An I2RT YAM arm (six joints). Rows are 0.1 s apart.
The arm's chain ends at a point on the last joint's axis. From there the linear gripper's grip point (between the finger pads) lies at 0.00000 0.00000 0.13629 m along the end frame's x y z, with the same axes.
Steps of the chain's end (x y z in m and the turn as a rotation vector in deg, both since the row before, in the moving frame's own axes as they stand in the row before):
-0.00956 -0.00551 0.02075 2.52 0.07 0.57
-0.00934 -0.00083 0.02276 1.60 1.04 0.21
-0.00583 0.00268 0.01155 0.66 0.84 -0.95
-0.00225 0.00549 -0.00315 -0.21 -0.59 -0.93
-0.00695 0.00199 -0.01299 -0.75 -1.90 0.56
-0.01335 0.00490 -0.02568 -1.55 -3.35 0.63
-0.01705 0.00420 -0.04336 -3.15 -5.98 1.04
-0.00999 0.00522 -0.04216 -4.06 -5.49 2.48
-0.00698 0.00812 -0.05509 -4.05 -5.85 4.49
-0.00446 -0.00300 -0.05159 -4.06 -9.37 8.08
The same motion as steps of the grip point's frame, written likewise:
-0.00936 -0.01150 0.02062 2.52 0.07 0.57
-0.00686 -0.00463 0.02268 1.60 1.04 0.21
-0.00385 0.00109 0.01153 0.66 0.84 -0.95
-0.00365 0.00600 -0.00316 -0.21 -0.59 -0.93
-0.01148 0.00375 -0.01308 -0.75 -1.90 0.56
-0.02133 0.00854 -0.02596 -1.55 -3.35 0.63
-0.03131 0.01155 -0.04431 -3.15 -5.98 1.04
-0.02322 0.01457 -0.04313 -4.06 -5.49 2.48
-0.02122 0.01717 -0.05614 -4.05 -5.85 4.49
-0.02724 0.00501 -0.05375 -4.06 -9.37 8.08

